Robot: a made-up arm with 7 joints.
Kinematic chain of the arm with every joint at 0, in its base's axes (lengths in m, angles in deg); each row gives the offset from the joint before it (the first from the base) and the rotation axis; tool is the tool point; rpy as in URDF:
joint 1: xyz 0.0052 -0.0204 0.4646 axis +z
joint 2: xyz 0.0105 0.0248 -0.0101 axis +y
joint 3: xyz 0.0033 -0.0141 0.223 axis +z
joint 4: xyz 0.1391 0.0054 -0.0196 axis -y
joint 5: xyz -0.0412 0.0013 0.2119 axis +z
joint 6: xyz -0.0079 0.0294 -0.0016 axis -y
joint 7: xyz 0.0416 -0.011 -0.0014 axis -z
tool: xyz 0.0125 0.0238 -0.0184 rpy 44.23 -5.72 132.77
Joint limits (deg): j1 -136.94..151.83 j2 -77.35..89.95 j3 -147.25..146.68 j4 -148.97..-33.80 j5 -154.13..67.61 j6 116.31..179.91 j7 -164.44..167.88
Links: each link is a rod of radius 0.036 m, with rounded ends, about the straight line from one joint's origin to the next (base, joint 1, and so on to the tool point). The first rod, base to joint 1, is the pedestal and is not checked.
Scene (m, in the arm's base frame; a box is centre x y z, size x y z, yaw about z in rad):
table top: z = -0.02
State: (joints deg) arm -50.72 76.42 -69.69 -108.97 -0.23 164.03 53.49
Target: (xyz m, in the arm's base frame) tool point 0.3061 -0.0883 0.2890
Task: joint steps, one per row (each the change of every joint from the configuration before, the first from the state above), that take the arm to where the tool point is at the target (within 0.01 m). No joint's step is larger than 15 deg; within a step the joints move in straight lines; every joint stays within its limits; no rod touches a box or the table.
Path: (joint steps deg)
1: 13.01 -9.58 10.55 -10.00 -9.42 3.78 -3.23
2: 13.02 -9.59 10.54 -10.00 -9.42 3.79 -3.24
3: 13.01 -9.58 10.55 -10.00 -9.43 3.78 -3.23
4: 13.01 -9.59 10.55 -10.00 -9.42 3.79 -3.23

